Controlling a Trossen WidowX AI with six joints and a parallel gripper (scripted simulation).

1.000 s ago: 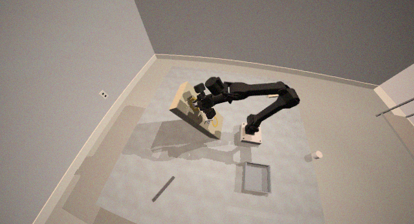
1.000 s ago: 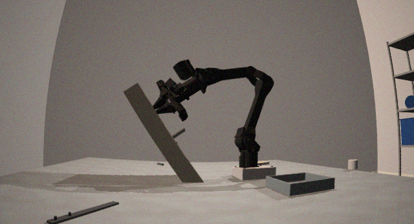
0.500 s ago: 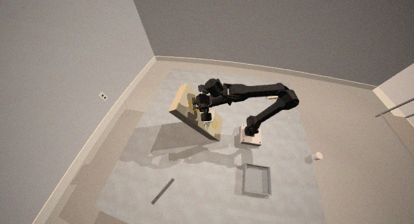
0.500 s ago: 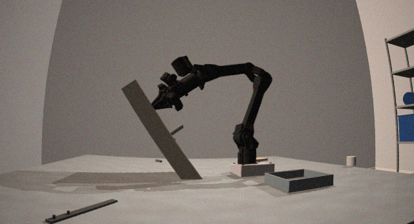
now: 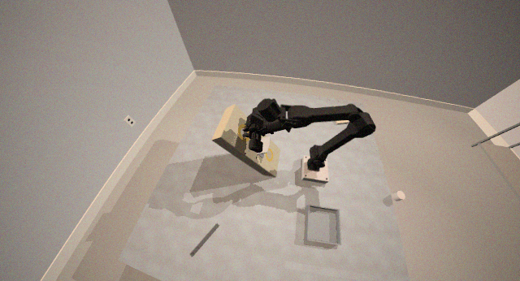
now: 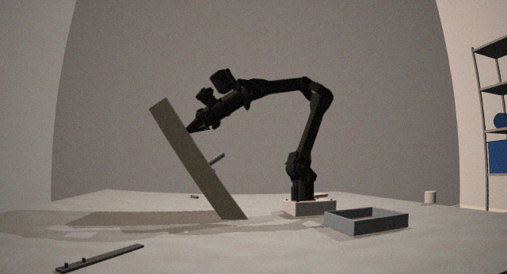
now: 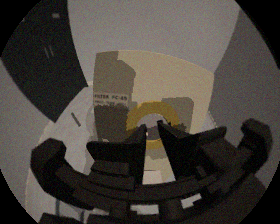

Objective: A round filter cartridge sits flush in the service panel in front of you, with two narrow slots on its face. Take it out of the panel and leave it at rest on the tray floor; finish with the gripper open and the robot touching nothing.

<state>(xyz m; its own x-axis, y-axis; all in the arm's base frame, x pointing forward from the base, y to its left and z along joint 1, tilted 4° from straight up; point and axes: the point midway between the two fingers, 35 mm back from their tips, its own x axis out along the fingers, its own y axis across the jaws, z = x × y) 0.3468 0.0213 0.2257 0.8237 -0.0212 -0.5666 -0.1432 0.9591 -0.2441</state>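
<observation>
My gripper tip is now 10 mm short of the white round filter cartridge and 10 mm above it. The rest, counted from my gripper tip: tan service panel 40 mm behind, 80 mm below; small white cup 850 mm behind, 80 mm to the left, 230 mm below; grey tray 440 mm behind, 270 mm to the left, 240 mm below.
</observation>
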